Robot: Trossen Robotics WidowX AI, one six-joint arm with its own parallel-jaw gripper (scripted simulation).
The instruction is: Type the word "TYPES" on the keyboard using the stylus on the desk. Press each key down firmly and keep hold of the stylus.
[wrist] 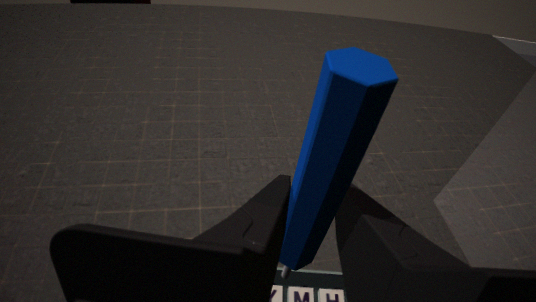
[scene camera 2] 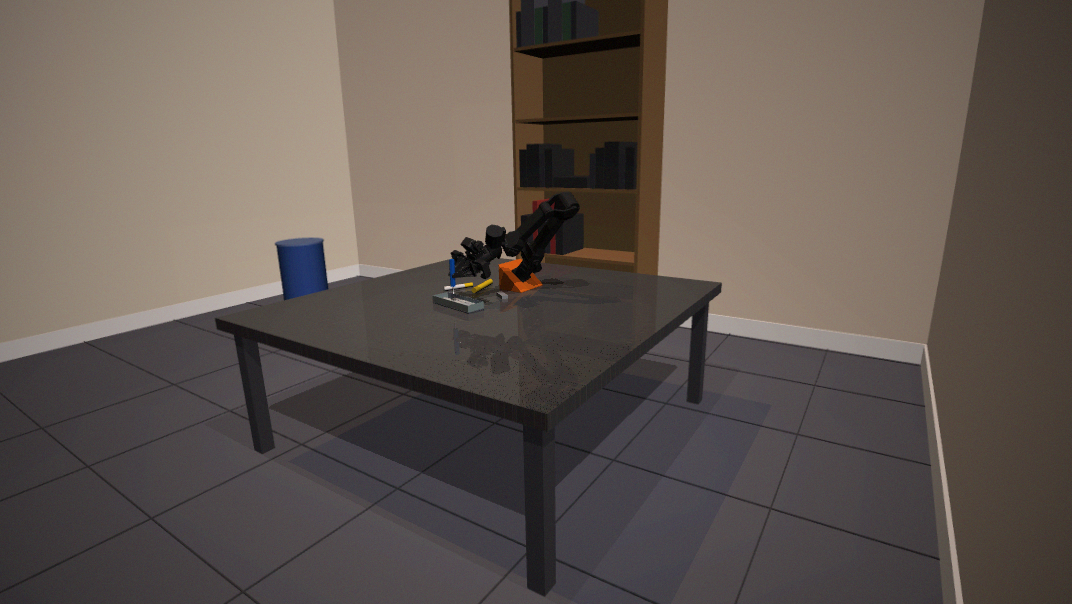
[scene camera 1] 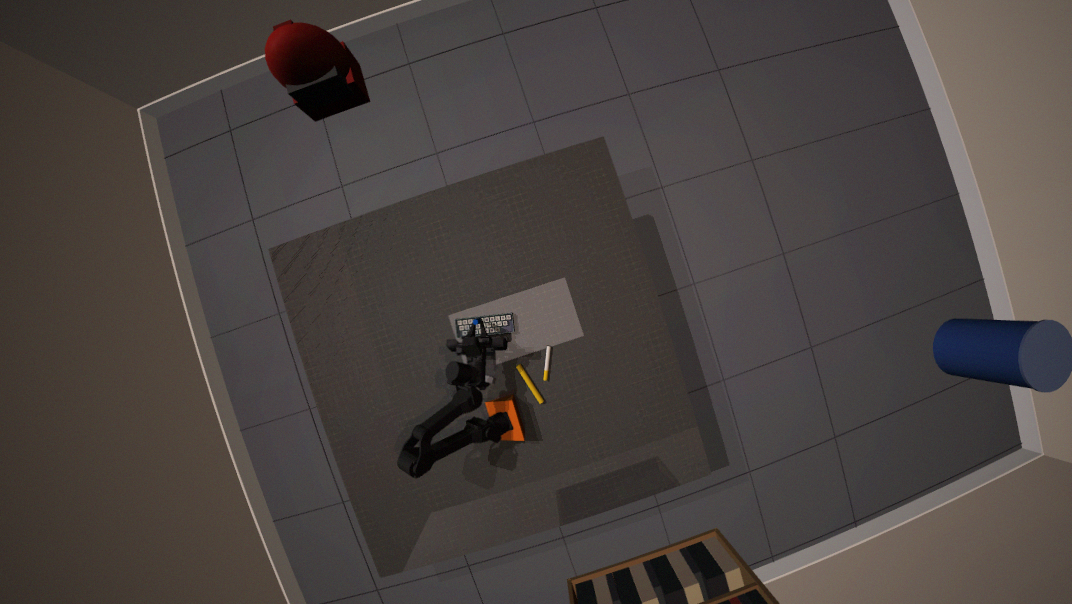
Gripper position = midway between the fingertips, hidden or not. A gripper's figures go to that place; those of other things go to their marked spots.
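Blue stylus [wrist: 354,88]: 7 cm from the lens. My gripper [wrist: 312,189]: 11 cm from the lens.
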